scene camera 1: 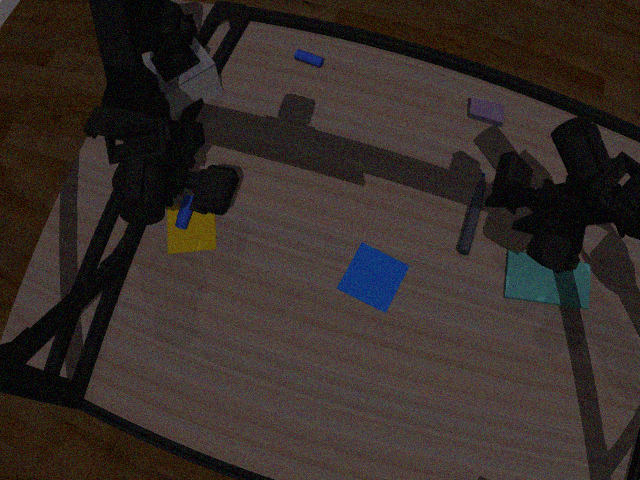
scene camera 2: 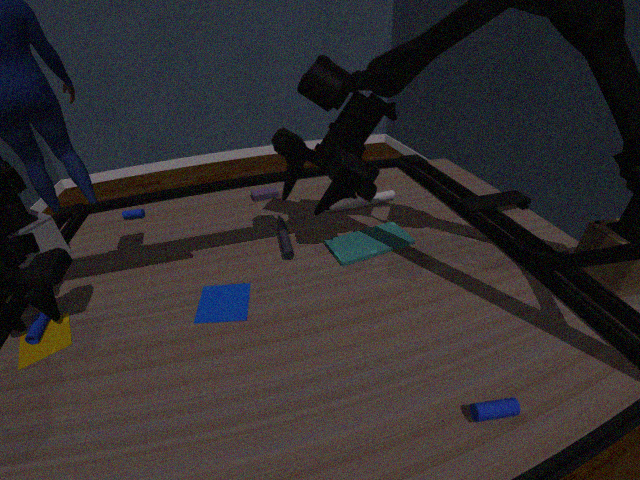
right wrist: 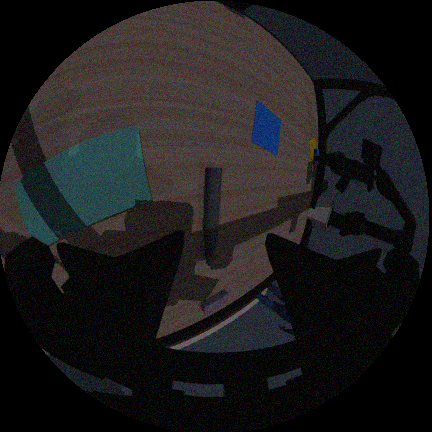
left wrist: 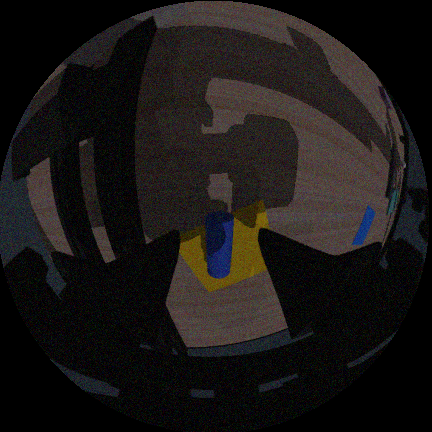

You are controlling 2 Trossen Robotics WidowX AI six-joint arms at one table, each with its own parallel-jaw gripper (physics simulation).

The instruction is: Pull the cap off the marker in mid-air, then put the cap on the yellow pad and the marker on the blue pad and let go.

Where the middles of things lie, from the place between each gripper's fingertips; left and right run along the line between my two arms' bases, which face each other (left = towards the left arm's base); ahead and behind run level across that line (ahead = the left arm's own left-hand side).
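The yellow pad [scene camera 1: 200, 234] is 350 mm to the left of my right hand, 260 mm behind it and 70 mm below it. I see that the blue pad [scene camera 1: 373, 277] is 160 mm behind my right hand as well, 100 mm to the left of it and 70 mm below it; going by its middle, the blue pad is nearer to my right hand than to my left hand. My right hand itself is 70 mm above the teal block [scene camera 1: 526, 279] and 120 mm to the left of it.
From my left hand, the teal block is 500 mm to the right and 240 mm ahead. The blue pad is 280 mm to the right of my left hand, 80 mm ahead of it and 10 mm below it, whereas the yellow pad is 20 mm to the right of that same hand, 20 mm behind it and 10 mm below it. Going by its middle, the yellow pad is nearer to my left hand than to my right hand.
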